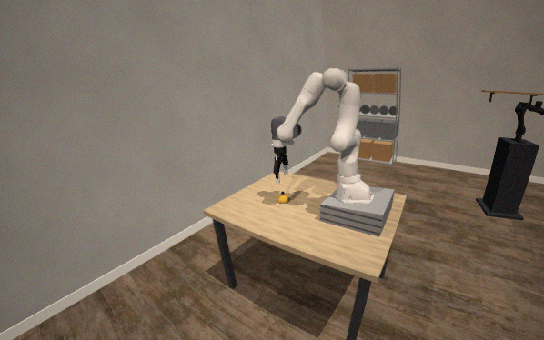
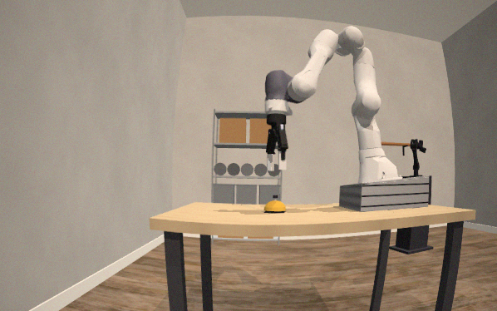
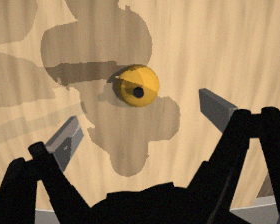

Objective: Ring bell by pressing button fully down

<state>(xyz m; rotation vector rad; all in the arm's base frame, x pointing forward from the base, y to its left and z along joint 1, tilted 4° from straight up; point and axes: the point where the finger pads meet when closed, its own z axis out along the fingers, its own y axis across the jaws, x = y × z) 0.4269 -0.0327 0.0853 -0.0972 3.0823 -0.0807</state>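
The button lies 110 mm below my hand. The rest, counted from my hand: yellow dome bell 130 mm below.
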